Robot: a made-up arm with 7 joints.
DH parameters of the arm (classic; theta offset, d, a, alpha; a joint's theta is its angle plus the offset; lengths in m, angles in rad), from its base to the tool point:
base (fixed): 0 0.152 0 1.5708
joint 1: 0 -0.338 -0.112 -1.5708
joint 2: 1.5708 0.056 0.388 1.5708
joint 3: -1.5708 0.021 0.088 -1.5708
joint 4: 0 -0.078 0.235 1.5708
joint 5: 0 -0.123 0 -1.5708
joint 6: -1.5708 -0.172 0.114 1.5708
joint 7: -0.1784 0 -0.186 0
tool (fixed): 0.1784 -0.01 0 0
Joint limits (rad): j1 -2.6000..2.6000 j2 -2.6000..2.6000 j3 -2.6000..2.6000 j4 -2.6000..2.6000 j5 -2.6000..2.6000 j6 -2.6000..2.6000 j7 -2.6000..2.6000
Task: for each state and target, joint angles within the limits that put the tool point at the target. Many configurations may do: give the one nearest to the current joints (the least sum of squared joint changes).
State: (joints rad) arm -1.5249 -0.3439 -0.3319 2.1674 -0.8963 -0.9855 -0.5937
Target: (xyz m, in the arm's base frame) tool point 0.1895 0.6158 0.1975
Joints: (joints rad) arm -1.5581 -0.5790 -0.0440 2.1123 -0.9832 -1.0171 -0.5687
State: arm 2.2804 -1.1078 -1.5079 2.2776 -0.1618 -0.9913 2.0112
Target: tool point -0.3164 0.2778 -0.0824
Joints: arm 2.5398 -1.4859 -1.3576 2.3179 -0.3821 -1.1603 2.0881
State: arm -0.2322 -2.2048 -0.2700 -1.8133 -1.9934 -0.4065 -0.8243
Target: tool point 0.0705 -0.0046 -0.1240
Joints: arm -0.4210 -2.0612 0.3538 -1.3279 -2.0673 -0.3023 -0.5527
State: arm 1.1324 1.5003 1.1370 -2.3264 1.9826 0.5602 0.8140
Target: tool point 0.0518 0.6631 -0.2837
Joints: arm 1.7002 1.9893 1.4497 -2.5609 1.6868 0.6445 0.5528
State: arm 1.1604 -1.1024 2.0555 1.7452 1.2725 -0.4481 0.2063
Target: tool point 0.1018 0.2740 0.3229
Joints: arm 1.5390 -2.2923 2.0887 2.1550 1.3721 -0.4663 -0.5384
